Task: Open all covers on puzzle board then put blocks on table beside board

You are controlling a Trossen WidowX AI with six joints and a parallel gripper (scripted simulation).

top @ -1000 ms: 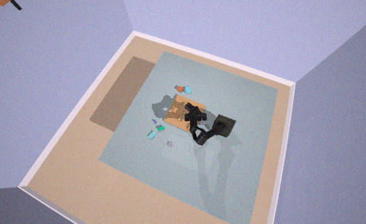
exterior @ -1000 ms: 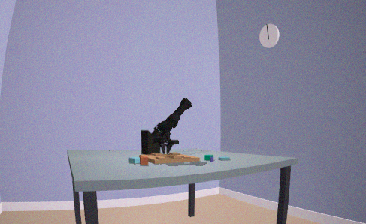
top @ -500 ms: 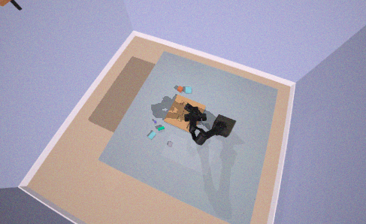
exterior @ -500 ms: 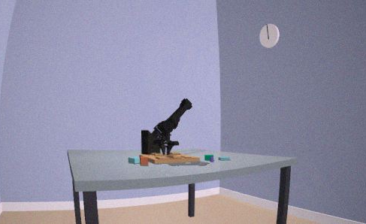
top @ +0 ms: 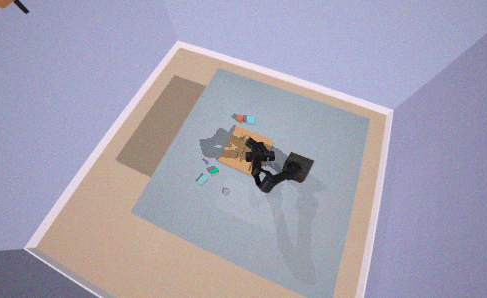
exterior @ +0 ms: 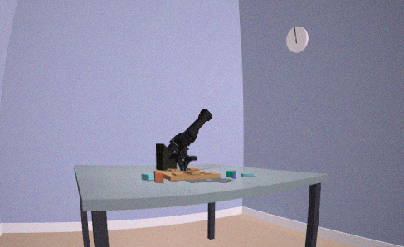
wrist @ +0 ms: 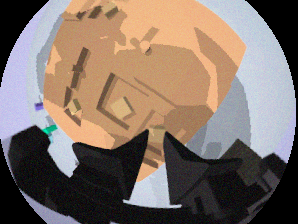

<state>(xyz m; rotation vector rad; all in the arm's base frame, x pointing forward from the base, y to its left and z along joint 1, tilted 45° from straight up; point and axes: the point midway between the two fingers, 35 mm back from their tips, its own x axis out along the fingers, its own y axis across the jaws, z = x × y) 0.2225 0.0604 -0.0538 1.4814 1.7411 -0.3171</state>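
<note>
My gripper tip is now 12 cm short of the grey block, 28 cm to the right of it and 1 cm above it. From my gripper tip the other things lie so: small purple block: 33 cm ahead, 14 cm to the left; then green block: 25 cm ahead, 18 cm to the left; then orange block: 25 cm ahead, 25 cm to the right, 1 cm above.
</note>
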